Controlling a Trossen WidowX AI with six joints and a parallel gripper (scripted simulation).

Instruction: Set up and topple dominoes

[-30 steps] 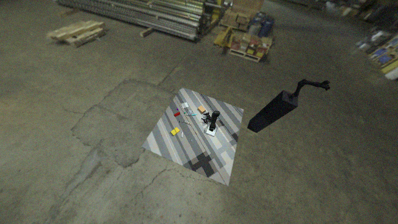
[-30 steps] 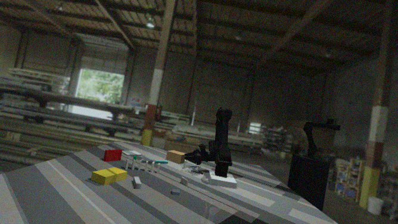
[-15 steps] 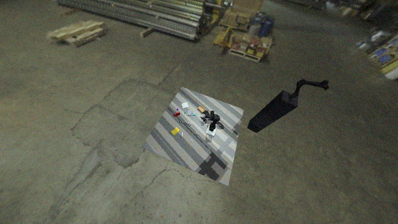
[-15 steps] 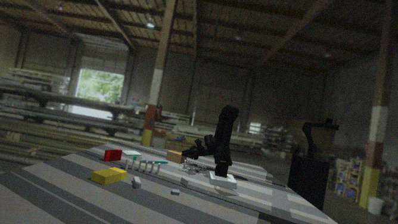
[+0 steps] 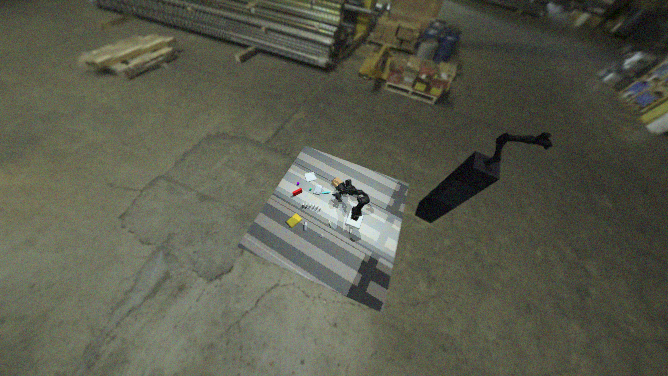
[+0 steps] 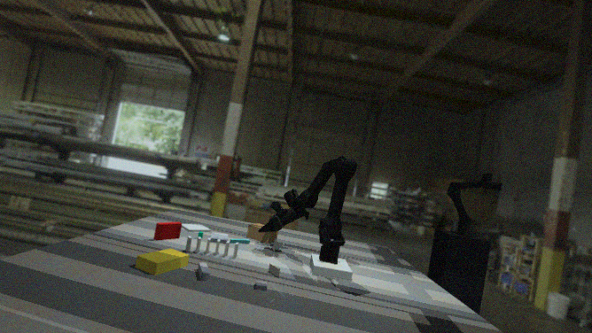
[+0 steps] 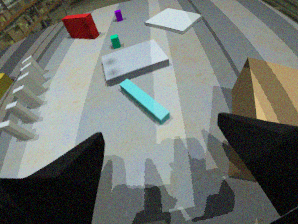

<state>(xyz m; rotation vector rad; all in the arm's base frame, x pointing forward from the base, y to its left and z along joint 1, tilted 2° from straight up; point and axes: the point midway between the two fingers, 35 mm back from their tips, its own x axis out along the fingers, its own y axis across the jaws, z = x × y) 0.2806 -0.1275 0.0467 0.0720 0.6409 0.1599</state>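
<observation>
My gripper tip is now 7 cm short of the teal bar, 2 cm to the right of it and 6 cm above it. Round my gripper tip: green piece (23 cm ahead, 8 cm to the left, 5 cm below); tan box (1 cm ahead, 12 cm to the right, 4 cm below); grey flat plate (16 cm ahead, 4 cm to the left, 6 cm below).
</observation>
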